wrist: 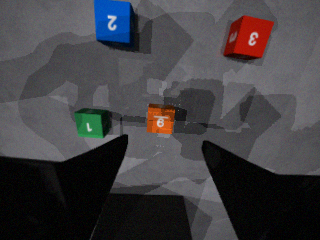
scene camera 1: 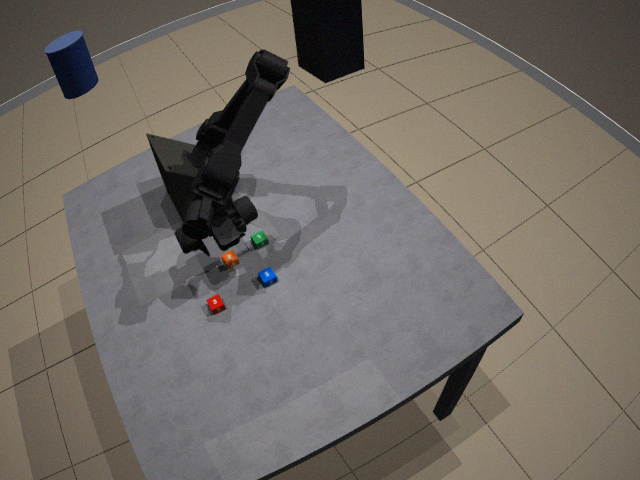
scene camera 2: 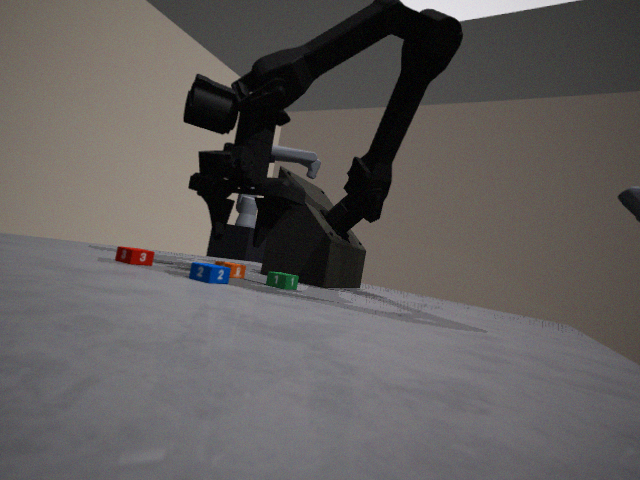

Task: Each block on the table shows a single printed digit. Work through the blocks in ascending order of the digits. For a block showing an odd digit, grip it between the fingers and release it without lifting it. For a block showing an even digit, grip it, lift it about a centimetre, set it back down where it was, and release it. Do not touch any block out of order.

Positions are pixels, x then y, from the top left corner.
Scene:
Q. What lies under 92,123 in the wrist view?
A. A green block.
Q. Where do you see a blue block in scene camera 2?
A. At 210,273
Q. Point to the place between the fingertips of my gripper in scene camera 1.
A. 223,247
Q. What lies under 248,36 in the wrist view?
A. A red block.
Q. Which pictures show my gripper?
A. The wrist view, scene camera 1 and scene camera 2: all of them.

